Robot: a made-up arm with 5 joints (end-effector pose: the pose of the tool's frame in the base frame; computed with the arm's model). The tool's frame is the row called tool. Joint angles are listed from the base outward.
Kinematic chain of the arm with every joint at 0, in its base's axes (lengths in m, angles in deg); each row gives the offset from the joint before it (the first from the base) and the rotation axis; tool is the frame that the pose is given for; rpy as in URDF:
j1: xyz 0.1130 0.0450 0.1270 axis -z
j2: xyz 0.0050 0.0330 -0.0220 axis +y
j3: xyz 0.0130 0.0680 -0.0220 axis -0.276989 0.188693 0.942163
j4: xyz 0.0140 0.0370 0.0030 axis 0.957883 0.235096 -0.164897
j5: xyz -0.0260 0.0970 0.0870 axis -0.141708 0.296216 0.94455
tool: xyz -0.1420 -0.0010 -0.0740 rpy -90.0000 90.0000 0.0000
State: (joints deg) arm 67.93 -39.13 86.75 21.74 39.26
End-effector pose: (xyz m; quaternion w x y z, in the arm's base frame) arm 0.0986 0.1214 0.1487 0.0451 -0.5247 0.5723 0.6286
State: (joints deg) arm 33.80 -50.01 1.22 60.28 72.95
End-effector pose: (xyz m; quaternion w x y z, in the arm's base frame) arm 0.1159 0.1038 0.0622 0.4081 -0.7847 0.0188 0.4663
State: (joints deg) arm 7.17 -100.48 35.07 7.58 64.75
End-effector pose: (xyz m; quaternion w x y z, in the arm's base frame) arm 0.0769 0.1081 0.0468 0.0186 0.9581 -0.2857 -0.0018
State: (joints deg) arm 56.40 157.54 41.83 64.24 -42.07
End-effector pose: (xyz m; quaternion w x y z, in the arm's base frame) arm 0.3810 0.0386 -0.0018 0.3404 -0.8368 -0.2340 -0.3594
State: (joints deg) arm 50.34 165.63 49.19 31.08 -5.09
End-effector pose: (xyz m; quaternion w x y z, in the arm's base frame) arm 0.3280 -0.0257 0.0761 0.0980 -0.7654 0.0112 -0.6359
